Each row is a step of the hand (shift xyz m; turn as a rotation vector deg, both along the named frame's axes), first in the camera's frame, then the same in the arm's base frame.
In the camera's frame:
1: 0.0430 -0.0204 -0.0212 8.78 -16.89 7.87
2: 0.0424 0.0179 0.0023 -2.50 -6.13 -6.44
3: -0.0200 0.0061 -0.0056 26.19 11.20 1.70
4: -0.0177 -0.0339 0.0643 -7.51 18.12 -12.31
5: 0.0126 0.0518 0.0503 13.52 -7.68 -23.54
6: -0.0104 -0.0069 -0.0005 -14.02 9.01 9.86
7: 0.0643 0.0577 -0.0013 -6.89 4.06 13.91
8: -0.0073 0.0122 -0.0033 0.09 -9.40 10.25
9: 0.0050 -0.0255 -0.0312 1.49 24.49 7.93
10: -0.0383 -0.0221 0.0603 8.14 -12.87 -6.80
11: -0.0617 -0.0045 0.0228 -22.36 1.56 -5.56
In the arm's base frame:
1: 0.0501 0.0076 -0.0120 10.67 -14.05 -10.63
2: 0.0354 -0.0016 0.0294 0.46 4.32 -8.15
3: -0.0192 0.0098 -0.0019 21.79 -1.21 18.38
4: -0.0224 -0.0691 -0.0180 -8.82 18.45 10.87
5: -0.0111 -0.0315 0.0652 19.64 17.77 -9.71
6: -0.0081 -0.0005 -0.0095 -17.53 -4.47 6.91
7: 0.0475 0.0121 0.0712 -10.45 -10.80 5.62
8: -0.0091 0.0080 0.0081 0.15 -12.70 -5.66
9: 0.0174 0.0201 -0.0306 -6.11 0.48 25.05
10: -0.0438 -0.0588 -0.0144 12.22 1.08 -11.29
11: -0.0622 -0.0150 -0.0157 -20.38 8.55 -6.70

